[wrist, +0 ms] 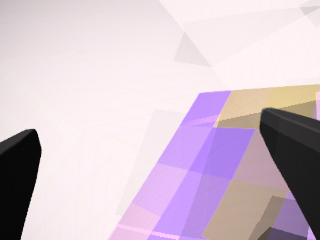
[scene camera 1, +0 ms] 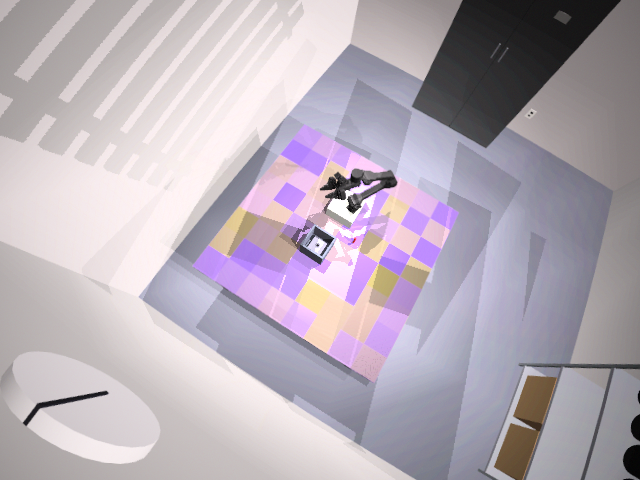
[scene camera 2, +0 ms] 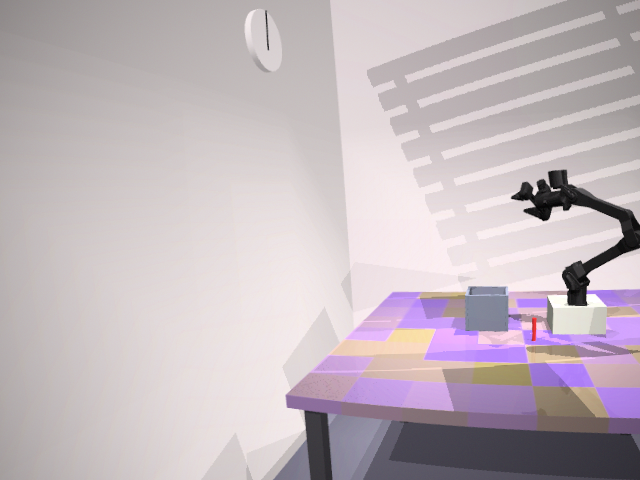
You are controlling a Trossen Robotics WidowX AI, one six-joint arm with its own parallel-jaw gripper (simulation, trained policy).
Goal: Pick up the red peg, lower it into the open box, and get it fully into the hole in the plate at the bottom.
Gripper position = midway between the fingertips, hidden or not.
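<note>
Through scene camera 2 I can see a grey box (scene camera 2: 486, 306), and my gripper (scene camera 2: 517, 204) is visible there too. From the wrist I see my gripper (wrist: 151, 129) again, while the grey box is out of frame in the wrist view.
</note>
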